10 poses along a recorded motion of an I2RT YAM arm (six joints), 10 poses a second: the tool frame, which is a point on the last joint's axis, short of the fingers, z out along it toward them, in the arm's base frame.
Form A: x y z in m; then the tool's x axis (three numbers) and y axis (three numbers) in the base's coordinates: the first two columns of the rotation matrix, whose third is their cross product.
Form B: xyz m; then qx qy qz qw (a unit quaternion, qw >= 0). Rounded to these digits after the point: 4 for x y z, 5 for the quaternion.
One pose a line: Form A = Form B
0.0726 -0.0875 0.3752 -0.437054 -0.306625 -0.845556 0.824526 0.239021 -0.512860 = 0.0726 -0.0875 0.3752 0.20951 0.61800 -0.58017 0.48742
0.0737 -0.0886 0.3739 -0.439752 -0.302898 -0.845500 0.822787 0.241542 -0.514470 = 0.0737 -0.0886 0.3739 0.20959 0.62014 -0.57905 0.48600
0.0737 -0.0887 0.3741 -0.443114 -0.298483 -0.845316 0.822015 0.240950 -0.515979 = 0.0737 -0.0887 0.3741 0.21056 0.62159 -0.57895 0.48385
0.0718 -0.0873 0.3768 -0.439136 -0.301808 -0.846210 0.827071 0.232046 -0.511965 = 0.0718 -0.0873 0.3768 0.21278 0.61714 -0.58198 0.48493
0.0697 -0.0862 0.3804 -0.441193 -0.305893 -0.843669 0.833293 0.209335 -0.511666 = 0.0697 -0.0862 0.3804 0.21618 0.60992 -0.59042 0.48236
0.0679 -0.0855 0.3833 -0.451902 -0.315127 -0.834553 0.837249 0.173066 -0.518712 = 0.0679 -0.0855 0.3833 0.21760 0.59986 -0.60508 0.47613
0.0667 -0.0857 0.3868 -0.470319 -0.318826 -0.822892 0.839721 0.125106 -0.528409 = 0.0667 -0.0857 0.3868 0.22118 0.58876 -0.62332 0.46467
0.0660 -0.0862 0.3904 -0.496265 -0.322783 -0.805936 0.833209 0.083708 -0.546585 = 0.0660 -0.0862 0.3904 0.21944 0.58150 -0.64030 0.45134
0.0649 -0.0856 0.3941 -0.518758 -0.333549 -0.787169 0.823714 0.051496 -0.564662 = 0.0649 -0.0856 0.3941 0.21314 0.57494 -0.65485 0.44181
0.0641 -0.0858 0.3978 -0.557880 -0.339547 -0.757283 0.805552 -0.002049 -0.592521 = 0.0641 -0.0858 0.3978 0.20585 0.56594 -0.67724 0.42271
